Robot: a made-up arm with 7 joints.
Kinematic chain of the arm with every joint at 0, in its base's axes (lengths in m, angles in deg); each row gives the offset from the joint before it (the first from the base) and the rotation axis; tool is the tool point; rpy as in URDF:
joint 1: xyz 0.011 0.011 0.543 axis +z
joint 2: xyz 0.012 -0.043 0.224 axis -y
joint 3: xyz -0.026 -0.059 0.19 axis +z
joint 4: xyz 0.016 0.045 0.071 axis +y
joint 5: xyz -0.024 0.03 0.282 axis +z
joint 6: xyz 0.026 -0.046 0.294 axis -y
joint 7: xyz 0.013 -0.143 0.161 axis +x
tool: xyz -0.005 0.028 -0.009 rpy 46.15 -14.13 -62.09
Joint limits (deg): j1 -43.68..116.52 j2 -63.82..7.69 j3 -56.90..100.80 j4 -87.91..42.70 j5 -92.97..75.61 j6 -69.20..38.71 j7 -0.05..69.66
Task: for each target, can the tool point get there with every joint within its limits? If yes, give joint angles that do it. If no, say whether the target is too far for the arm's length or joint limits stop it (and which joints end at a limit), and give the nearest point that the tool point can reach.
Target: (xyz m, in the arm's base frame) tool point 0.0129 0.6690 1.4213
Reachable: yes | joints 90.62 -17.01 2.96 21.84 43.65 -50.14 32.32
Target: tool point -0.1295 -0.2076 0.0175
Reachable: no: joint limits stop it (at a limit: joint 1, joint 2, joint 3, joint 4, joint 6, joint 7) | nearest point -0.3157 -0.6298 0.6099 | short by 0.751 m
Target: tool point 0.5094 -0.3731 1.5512
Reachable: yes | joints -28.51 -27.86 -11.96 1.50 49.63 -22.25 16.78
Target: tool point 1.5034 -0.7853 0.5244
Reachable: no: too far | nearest point 0.9095 -0.4684 0.6985 | short by 0.695 m
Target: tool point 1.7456 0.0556 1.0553
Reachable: no: too far | nearest point 1.0590 0.0379 0.9720 | short by 0.692 m
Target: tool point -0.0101 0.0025 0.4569
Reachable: no: joint limits stop it (at a limit: joint 2, joint 3, joint 4, joint 5, joint 6, joint 7) | nearest point -0.5117 -0.1995 0.7983 | short by 0.639 m
